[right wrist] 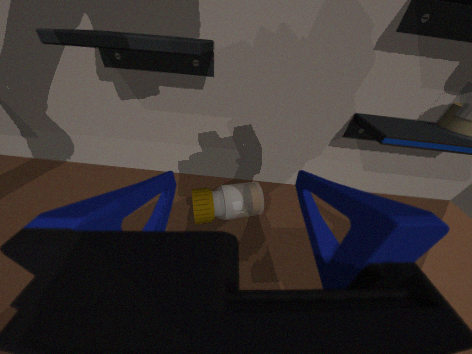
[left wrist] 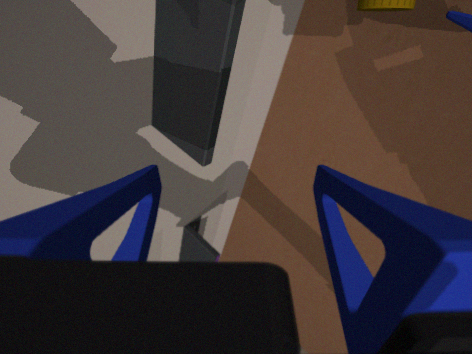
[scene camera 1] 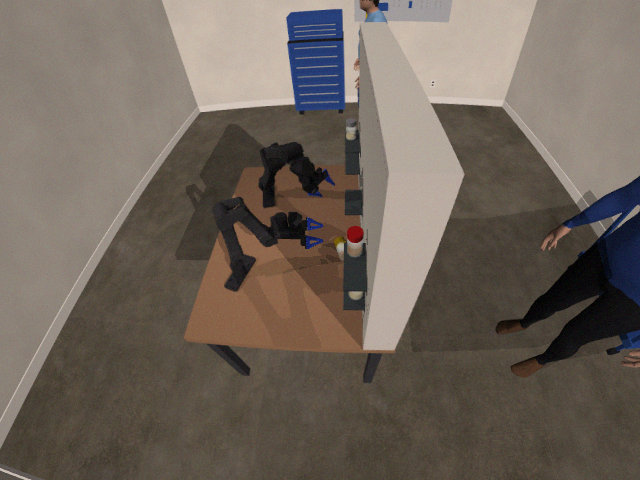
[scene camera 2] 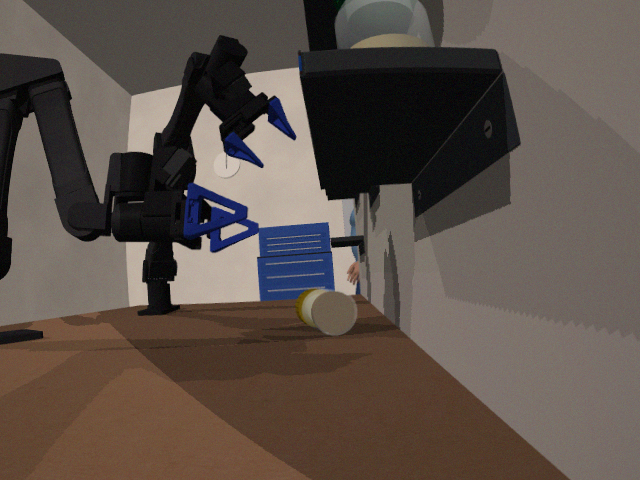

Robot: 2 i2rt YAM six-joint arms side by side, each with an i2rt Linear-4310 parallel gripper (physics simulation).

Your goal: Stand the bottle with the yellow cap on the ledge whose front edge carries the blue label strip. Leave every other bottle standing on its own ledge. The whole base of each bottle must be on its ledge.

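Frame: origin at the left arm's base, x down, y ahead, z right, level; metres.
Seen in the pictures: left gripper, between the fingertips: point(left wrist: 237, 176) point(scene camera 1: 328, 190) point(scene camera 2: 279, 152); right gripper, between the fingertips: point(right wrist: 235, 177) point(scene camera 1: 323, 233) point(scene camera 2: 253, 221); left arm's base, origin of its link: point(scene camera 1: 268, 195) point(scene camera 2: 160, 311); right arm's base, origin of its link: point(scene camera 1: 240, 273).
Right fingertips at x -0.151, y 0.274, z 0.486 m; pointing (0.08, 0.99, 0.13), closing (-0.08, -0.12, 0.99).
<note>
Pixels of each thing's middle, then the offset from my right fingertips to it. Level surfaces: height alone.
- bottle with the yellow cap, middle of its body: point(scene camera 2: 323, 309) point(right wrist: 226, 202) point(scene camera 1: 342, 248) dx +0.123, dy +0.084, dz +0.006 m
- ledge with the blue strip, middle of its body: point(scene camera 2: 378, 141) point(right wrist: 434, 134) point(scene camera 1: 354, 286) dx -0.002, dy +0.081, dz +0.295 m
- red-capped bottle, middle of its body: point(scene camera 1: 355, 241) dx -0.201, dy +0.092, dz +0.235 m
- upper ledge, middle of its body: point(scene camera 1: 355, 265) dx -0.142, dy +0.081, dz +0.295 m
- grey-capped bottle, middle of its body: point(scene camera 1: 350, 129) dx -0.201, dy +0.233, dz -0.527 m
- wall panel, height of its surface: dx -0.699 m
- table, height of its surface: dx +0.151 m
The bottle with the yellow cap point(scene camera 1: 339, 244) point(scene camera 2: 330, 311) point(right wrist: 227, 202) lies on its side on the table near the foot of the wall panel. Its cap point(left wrist: 386, 5) shows at the top of the left wrist view. My right gripper point(scene camera 1: 322, 233) point(scene camera 2: 252, 219) point(right wrist: 235, 177) is open and empty, above and in front of the bottle. My left gripper point(scene camera 1: 327, 189) point(scene camera 2: 279, 152) point(left wrist: 237, 176) is open and empty, higher up and away from it. The ledge with the blue strip point(right wrist: 400, 129) is at the right in the right wrist view; a bottle point(right wrist: 457, 121) with beige contents stands on it, partly cut off.
A red-capped bottle point(scene camera 1: 355, 241) stands on an upper ledge point(scene camera 1: 355, 273). A grey-capped bottle point(scene camera 1: 351, 129) stands on a far ledge. Another ledge point(right wrist: 130, 40) is at the upper left in the right wrist view. The wall panel point(scene camera 1: 413, 155) borders the table point(scene camera 1: 232, 315).
</note>
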